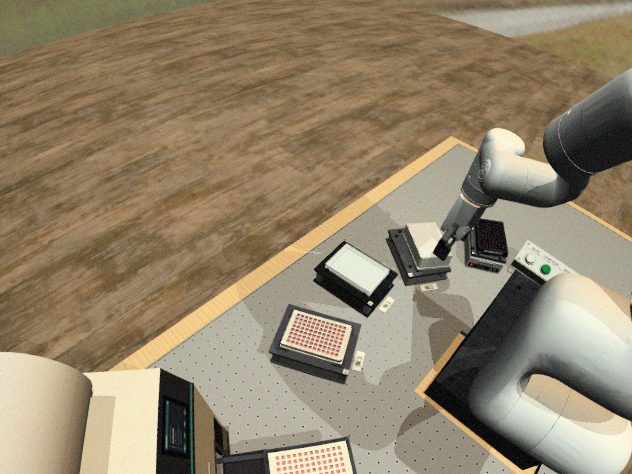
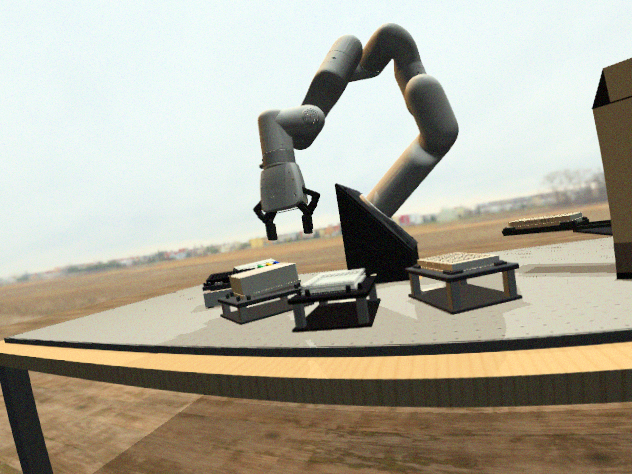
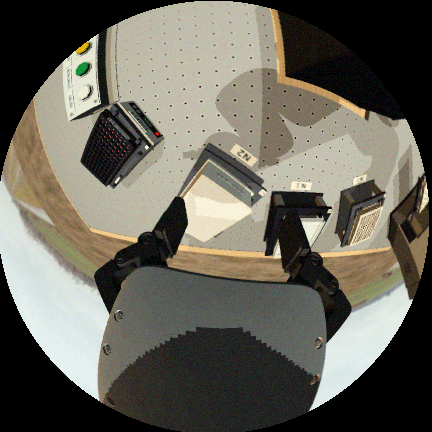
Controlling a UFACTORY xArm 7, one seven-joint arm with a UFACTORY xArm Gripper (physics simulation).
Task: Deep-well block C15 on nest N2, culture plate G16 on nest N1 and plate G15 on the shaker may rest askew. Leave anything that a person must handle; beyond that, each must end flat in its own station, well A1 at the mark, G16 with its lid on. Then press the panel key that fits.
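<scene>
My gripper [image 1: 443, 247] [image 2: 289, 234] [image 3: 234, 215] is open and empty, high above the N2 area. Deep-well block C15 [image 1: 424, 243] [image 2: 263, 280] [image 3: 212, 215], pale and tall, sits turned and off-centre on dark nest N2 [image 1: 400, 261] [image 2: 239, 312]. Culture plate G16 [image 1: 357, 268] [image 2: 334, 280] [image 3: 313, 230] lies on black nest N1 [image 1: 337, 292] [image 2: 302, 312] under a clear cover; its exact seating is unclear. Dark plate G15 [image 1: 491, 236] [image 3: 107, 142], with reddish wells, lies on the shaker [image 1: 482, 266] [image 3: 152, 131], which shows a red light; its seating is unclear. The key panel [image 1: 537, 262] [image 3: 75, 97] shows coloured keys.
A red-welled plate [image 1: 317, 334] [image 2: 456, 261] [image 3: 366, 225] lies on another nest [image 1: 306, 369] [image 2: 449, 277]. A similar plate [image 1: 312, 459] [image 2: 546, 220] lies on a tray beside the instrument [image 1: 122, 408] [image 2: 617, 178]. The dark arm base [image 1: 490, 326] [image 2: 375, 250] stands near the panel.
</scene>
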